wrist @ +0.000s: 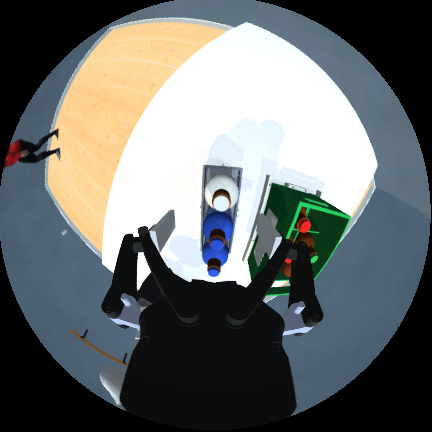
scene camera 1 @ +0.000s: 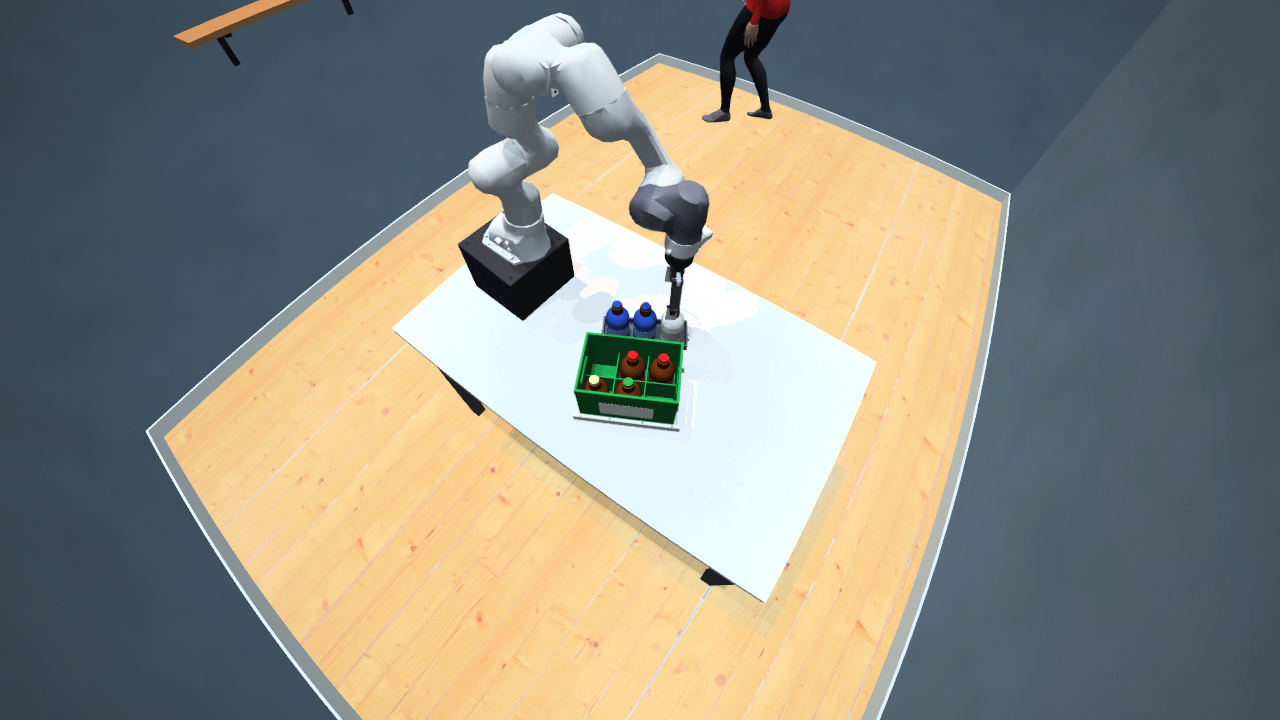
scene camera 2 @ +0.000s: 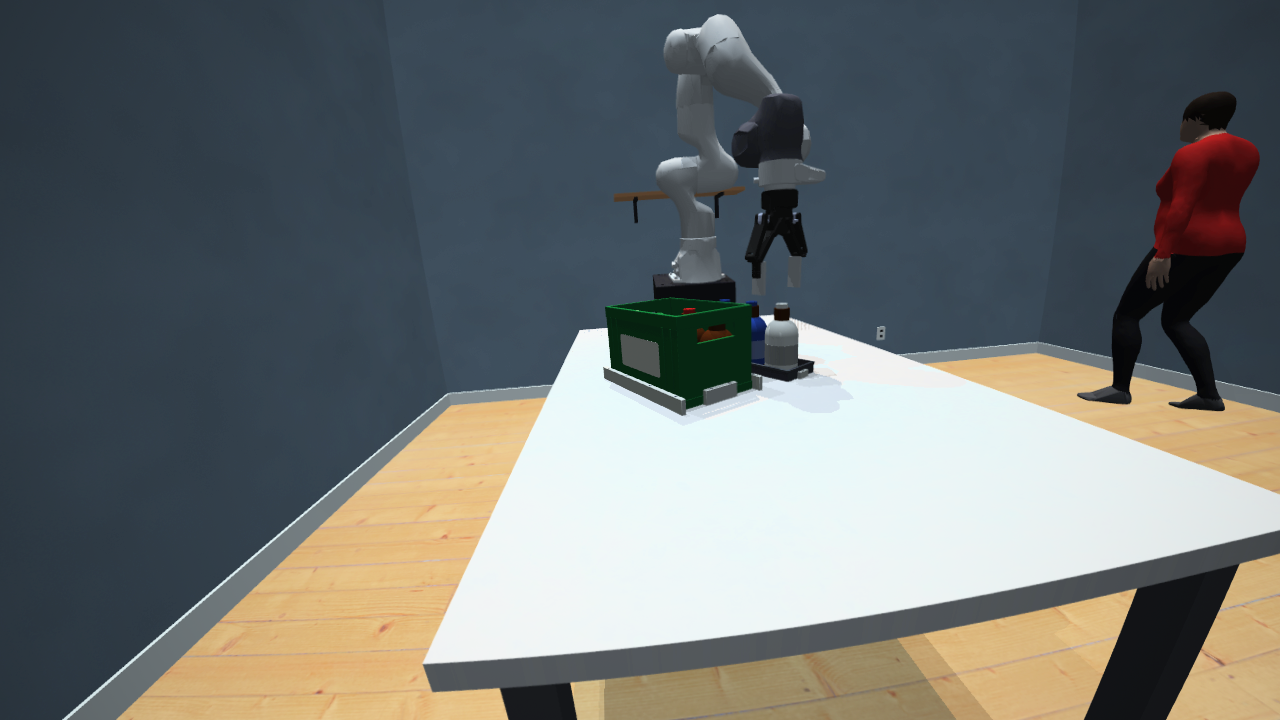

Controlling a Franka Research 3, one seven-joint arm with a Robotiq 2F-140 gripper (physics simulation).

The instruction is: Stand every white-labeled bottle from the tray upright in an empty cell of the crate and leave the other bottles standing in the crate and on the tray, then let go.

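The white-labeled bottle (scene camera 1: 672, 329) (scene camera 2: 781, 347) (wrist: 223, 185) stands upright at one end of the dark tray (wrist: 204, 175). Two blue bottles (scene camera 1: 616, 318) (scene camera 1: 644, 318) stand beside it on the tray. The green crate (scene camera 1: 581, 404) (scene camera 2: 680, 362) holds brown bottles: two with red caps (scene camera 1: 631, 366) (scene camera 1: 662, 369), one with a cream cap (scene camera 1: 594, 382) and one with a green cap (scene camera 1: 628, 387). Its back left and front right cells are empty in scene camera 1. My gripper (scene camera 2: 776, 281) (wrist: 215, 220) is open and empty, pointing down above the tray, fingertips a little higher than the white bottle's cap.
Low pale strips (scene camera 2: 644, 391) edge the crate's foot on the white table (scene camera 1: 751, 447) (scene camera 2: 805, 537). The crate stands close beside the tray. The arm's black base (scene camera 1: 520, 279) is at the far left of the table. A person (scene camera 2: 1203, 205) stands on the floor beyond the table.
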